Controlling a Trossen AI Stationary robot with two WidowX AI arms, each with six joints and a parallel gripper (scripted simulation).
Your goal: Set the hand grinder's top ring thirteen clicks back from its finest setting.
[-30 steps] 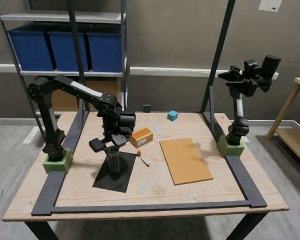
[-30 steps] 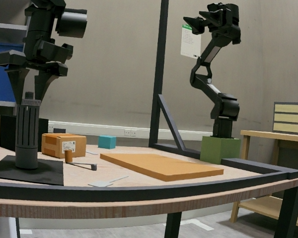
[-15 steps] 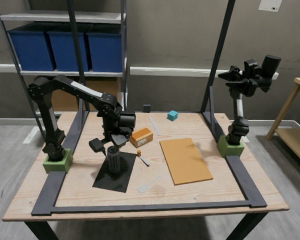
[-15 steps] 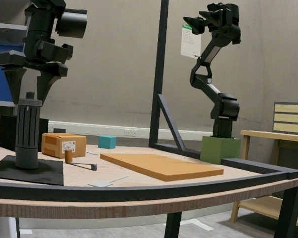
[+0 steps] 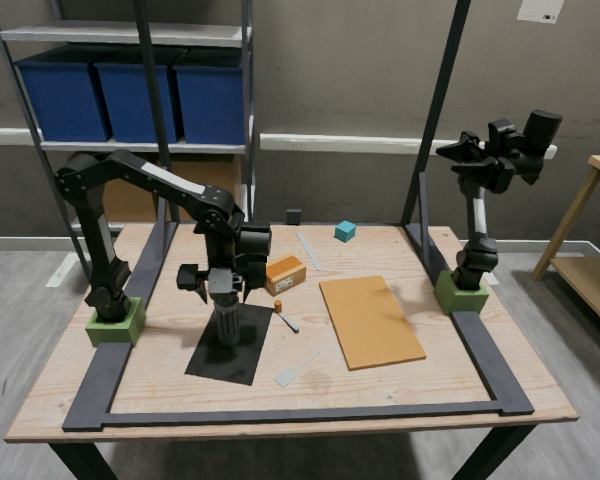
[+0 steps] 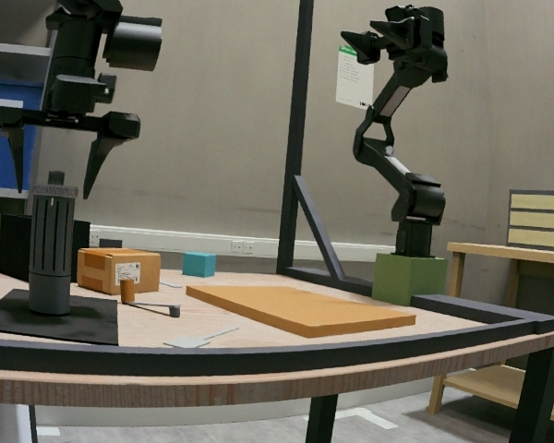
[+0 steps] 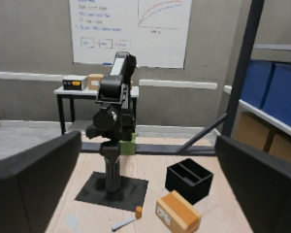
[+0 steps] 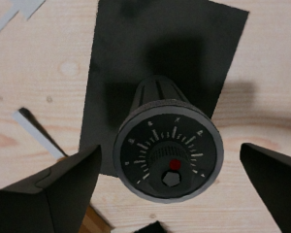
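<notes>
Right now my right hand is 3 cm above the top ring. Round my right hand: dark hand grinder (1 cm ahead, 6 cm below); then crank (5 cm behind, 15 cm to the left, 16 cm below); then black mat (1 cm to the left, 17 cm below).
</notes>
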